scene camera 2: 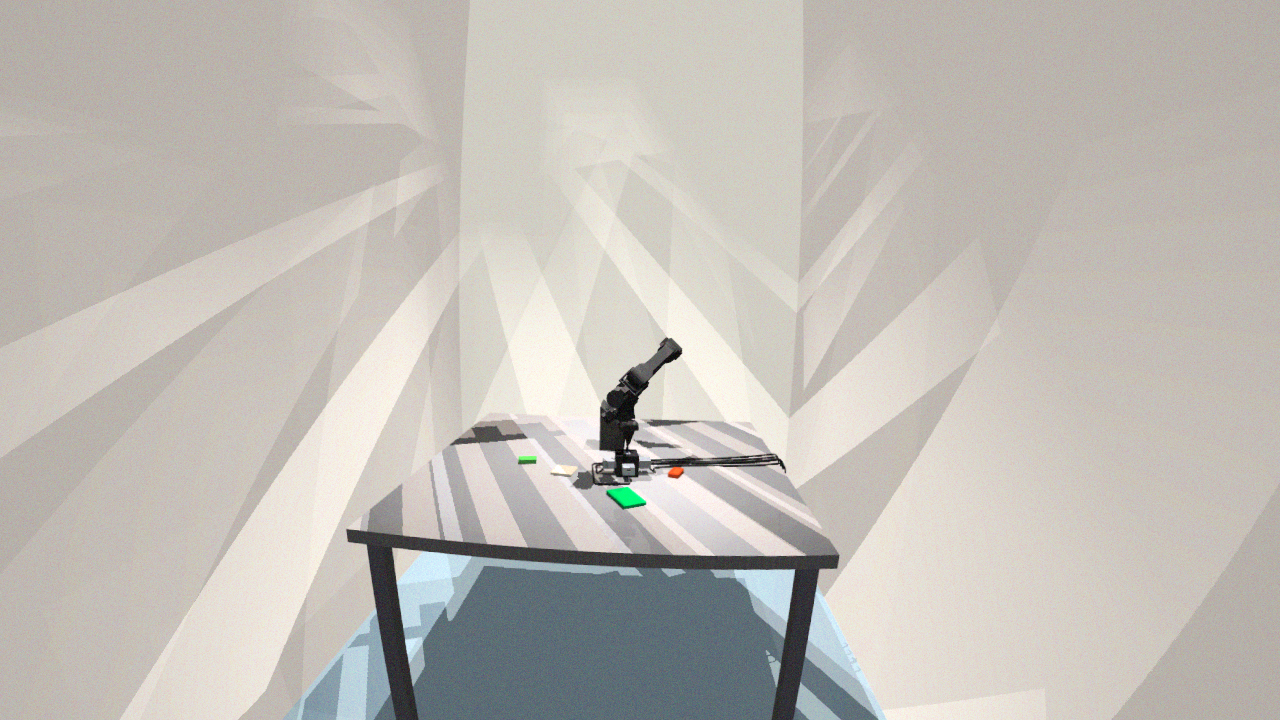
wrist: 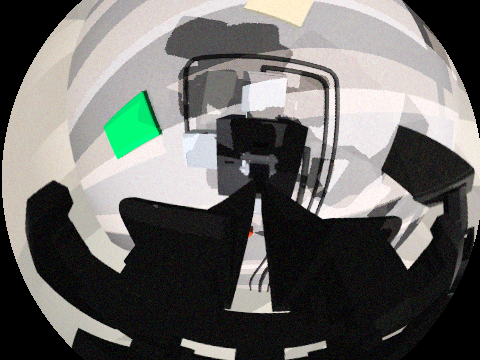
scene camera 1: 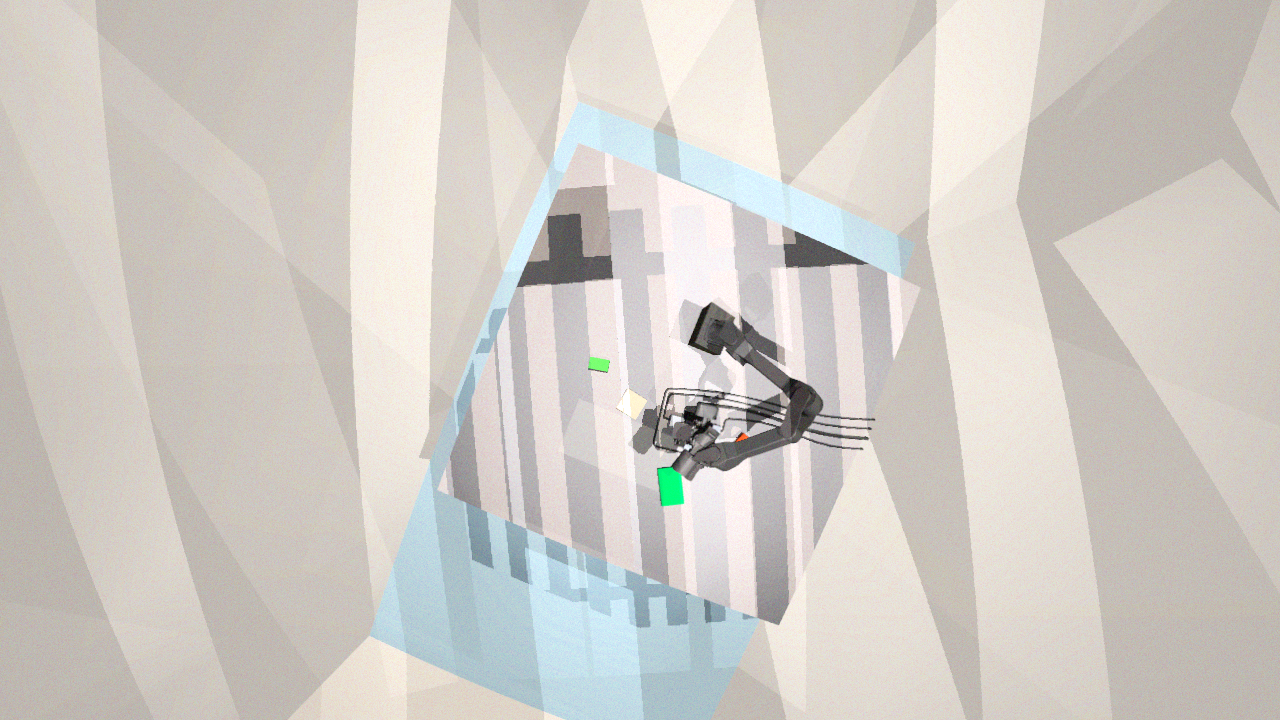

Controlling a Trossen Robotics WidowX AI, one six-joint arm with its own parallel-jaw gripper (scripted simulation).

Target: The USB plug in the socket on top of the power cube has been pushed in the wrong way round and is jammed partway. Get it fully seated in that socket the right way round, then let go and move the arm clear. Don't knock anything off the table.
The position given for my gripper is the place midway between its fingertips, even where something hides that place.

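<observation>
A large green tile (scene camera 1: pixel 670 481) is visible, also in the wrist view as the tile (wrist: pixel 135 124). A power cube (scene camera 2: pixel 633 458) is present; the wrist view has the cube (wrist: pixel 236 134) too. My gripper (scene camera 1: pixel 699 430) can be seen as well, with scene camera 2 showing it (scene camera 2: pixel 628 444) and the wrist view showing it (wrist: pixel 258 187).
</observation>
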